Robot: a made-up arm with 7 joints.
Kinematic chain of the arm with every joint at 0, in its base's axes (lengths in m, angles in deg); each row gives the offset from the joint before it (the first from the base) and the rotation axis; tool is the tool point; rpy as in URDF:
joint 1: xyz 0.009 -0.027 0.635 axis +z
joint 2: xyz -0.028 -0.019 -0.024 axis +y
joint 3: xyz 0.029 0 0.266 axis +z
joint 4: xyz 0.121 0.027 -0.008 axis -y
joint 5: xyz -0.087 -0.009 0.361 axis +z
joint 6: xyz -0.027 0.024 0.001 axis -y
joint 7: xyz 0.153 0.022 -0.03 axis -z
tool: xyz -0.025 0 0.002 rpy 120.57 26.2 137.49
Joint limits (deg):
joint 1: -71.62..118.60
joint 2: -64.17..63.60
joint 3: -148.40..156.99
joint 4: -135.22..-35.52
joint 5: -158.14..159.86
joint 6: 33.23..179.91
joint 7: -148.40..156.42
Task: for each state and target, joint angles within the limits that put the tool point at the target. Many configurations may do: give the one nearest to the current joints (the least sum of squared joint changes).
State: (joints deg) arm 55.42 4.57 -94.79 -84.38 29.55 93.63 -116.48
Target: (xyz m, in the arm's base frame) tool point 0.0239 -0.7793 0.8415
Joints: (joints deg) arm 40.99 -29.15 -121.32 -85.83 31.13 101.06 -119.86
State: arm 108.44 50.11 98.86 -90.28 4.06 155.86 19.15
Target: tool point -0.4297 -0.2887 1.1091
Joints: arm 118.60 28.82 109.72 -93.81 2.28 149.08 20.75
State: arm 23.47 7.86 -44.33 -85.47 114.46 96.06 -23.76
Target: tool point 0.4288 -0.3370 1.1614
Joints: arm 17.70 -14.26 -42.69 -80.84 114.88 94.38 -22.95
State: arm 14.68 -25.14 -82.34 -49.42 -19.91 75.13 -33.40
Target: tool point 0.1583 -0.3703 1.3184
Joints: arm 23.62 -14.25 -71.11 -41.46 -17.96 89.74 -36.25
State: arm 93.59 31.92 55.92 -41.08 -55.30 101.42 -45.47
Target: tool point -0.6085 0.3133 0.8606
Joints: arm 111.08 41.74 58.81 -61.06 -56.64 98.35 -44.15
